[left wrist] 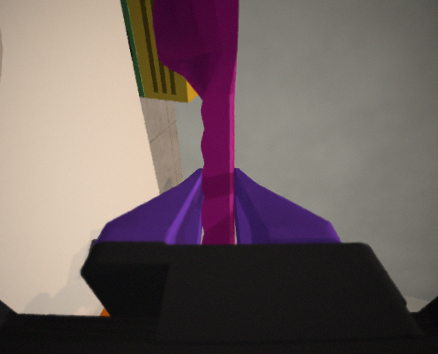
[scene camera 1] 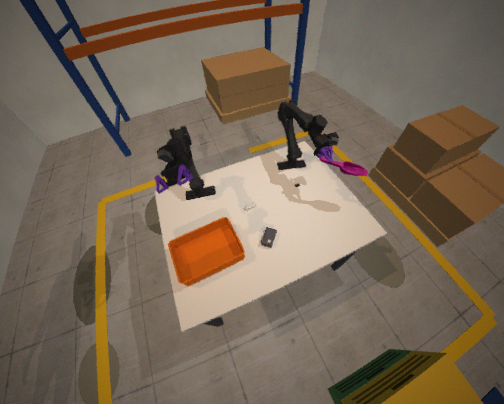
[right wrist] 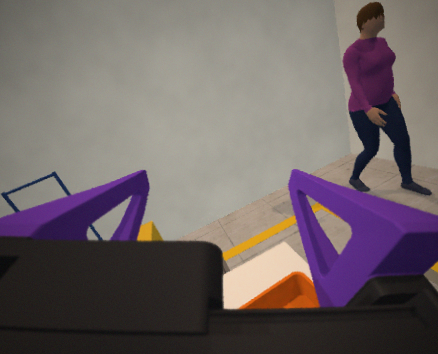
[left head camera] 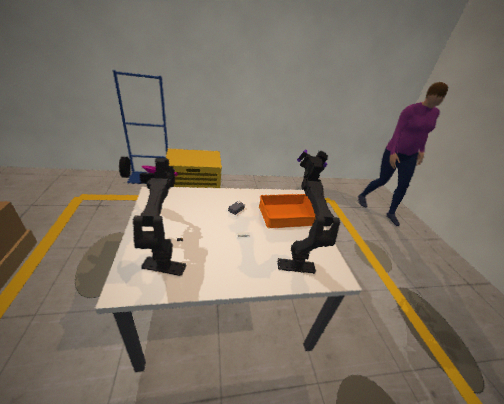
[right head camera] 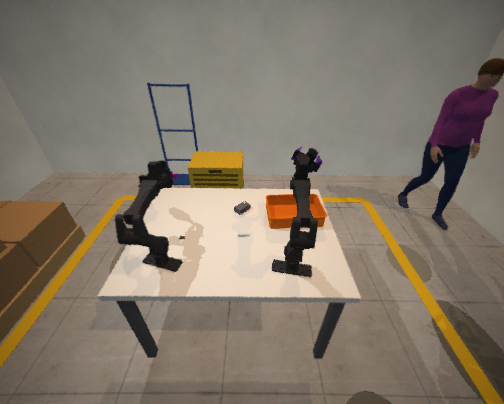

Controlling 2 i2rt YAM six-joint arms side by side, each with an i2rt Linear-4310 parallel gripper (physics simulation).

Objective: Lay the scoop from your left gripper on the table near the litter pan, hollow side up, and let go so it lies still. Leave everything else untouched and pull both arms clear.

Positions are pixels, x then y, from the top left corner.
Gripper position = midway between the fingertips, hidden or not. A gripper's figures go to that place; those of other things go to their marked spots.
Scene:
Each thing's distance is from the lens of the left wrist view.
left gripper (left wrist: pixel 218 177): 13 cm
magenta scoop (left wrist: pixel 203 48): 13 cm

